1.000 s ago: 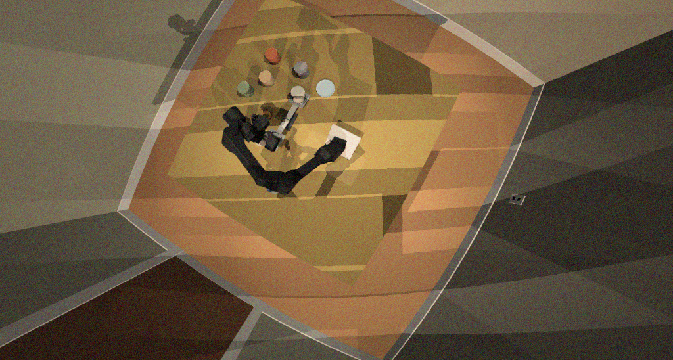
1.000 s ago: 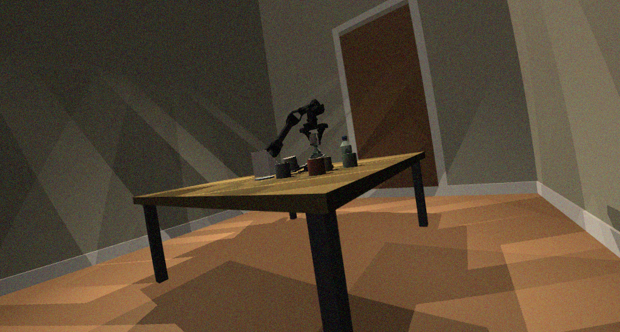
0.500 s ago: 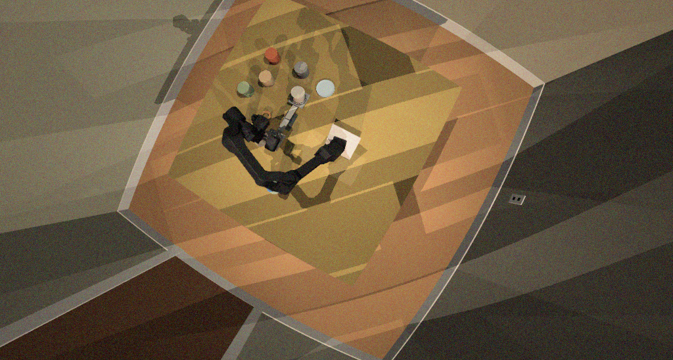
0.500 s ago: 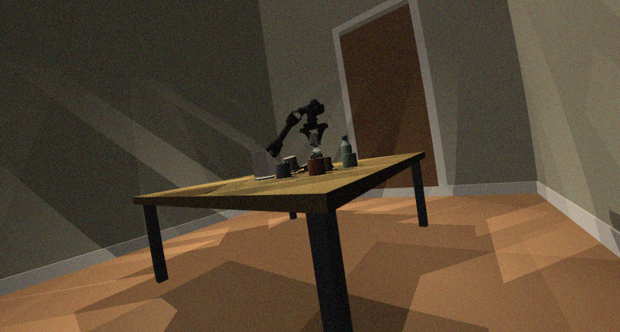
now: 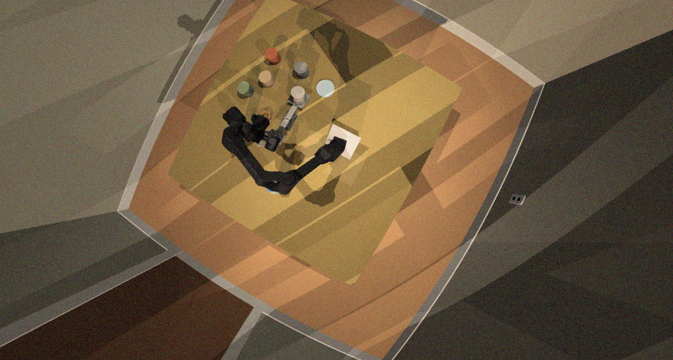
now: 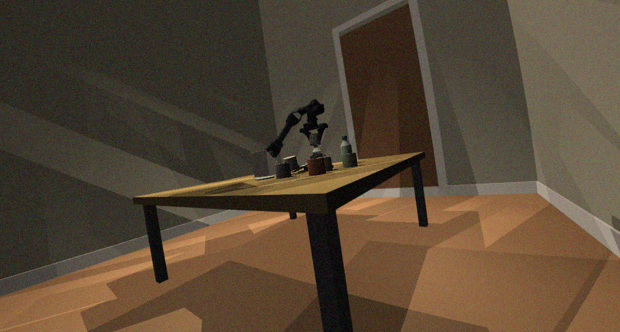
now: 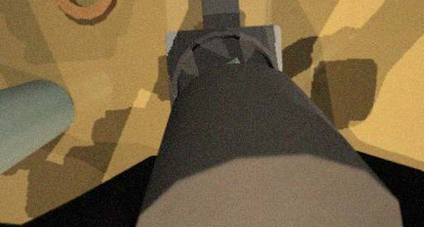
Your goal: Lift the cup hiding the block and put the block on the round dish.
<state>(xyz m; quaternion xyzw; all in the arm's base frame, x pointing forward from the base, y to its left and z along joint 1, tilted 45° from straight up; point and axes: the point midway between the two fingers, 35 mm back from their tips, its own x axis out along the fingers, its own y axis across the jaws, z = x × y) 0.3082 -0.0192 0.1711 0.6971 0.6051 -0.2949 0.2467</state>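
Right now the round light-blue dish is 370 mm to the right of my gripper tip, 170 mm below it and 140 mm behind it. Also, from my gripper tip: cup (20 mm to the left, 10 mm above); red cylinder (440 mm to the right, 190 mm ahead, 130 mm below).
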